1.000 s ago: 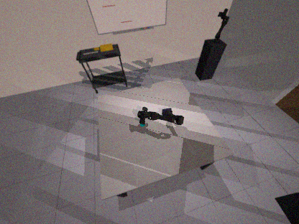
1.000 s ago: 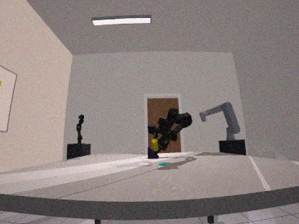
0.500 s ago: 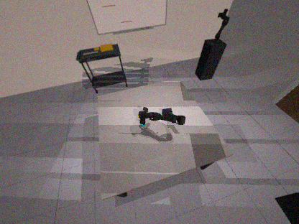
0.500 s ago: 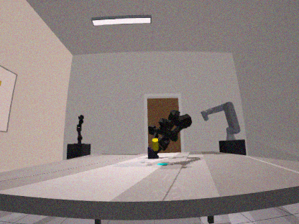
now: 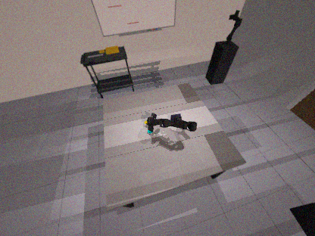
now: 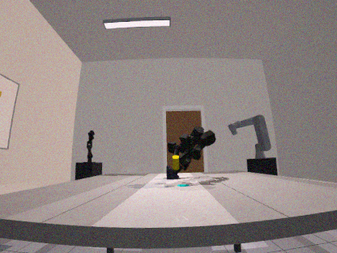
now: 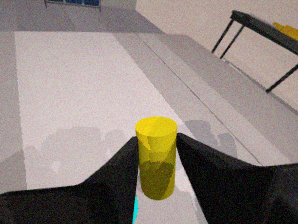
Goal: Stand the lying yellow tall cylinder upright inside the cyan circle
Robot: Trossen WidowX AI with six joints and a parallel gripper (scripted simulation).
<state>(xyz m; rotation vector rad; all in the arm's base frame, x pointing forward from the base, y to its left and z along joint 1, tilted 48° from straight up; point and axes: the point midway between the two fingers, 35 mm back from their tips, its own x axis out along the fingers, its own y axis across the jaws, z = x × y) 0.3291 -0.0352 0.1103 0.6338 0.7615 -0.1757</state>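
Now: the cyan circle 20 mm behind my gripper tip, 30 mm to the left of it and 130 mm below it. The rest, counted from my gripper tip: yellow tall cylinder 10 mm behind, 20 mm below.
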